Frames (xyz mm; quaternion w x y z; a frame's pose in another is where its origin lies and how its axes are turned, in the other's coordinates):
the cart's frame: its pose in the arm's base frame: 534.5 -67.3 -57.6 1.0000 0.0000 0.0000 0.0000
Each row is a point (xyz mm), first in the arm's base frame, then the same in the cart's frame.
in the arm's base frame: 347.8 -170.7 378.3
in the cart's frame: -186.7 -103.4 435.9
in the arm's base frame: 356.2 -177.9 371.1
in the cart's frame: -178.3 -110.6 428.7
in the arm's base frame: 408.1 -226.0 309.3
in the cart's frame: -126.4 -158.7 366.9
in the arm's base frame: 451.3 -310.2 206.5
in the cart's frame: -83.2 -242.9 264.1
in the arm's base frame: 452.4 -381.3 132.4
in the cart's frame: -82.1 -314.0 190.0
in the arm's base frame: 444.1 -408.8 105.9
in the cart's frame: -90.4 -341.5 163.5
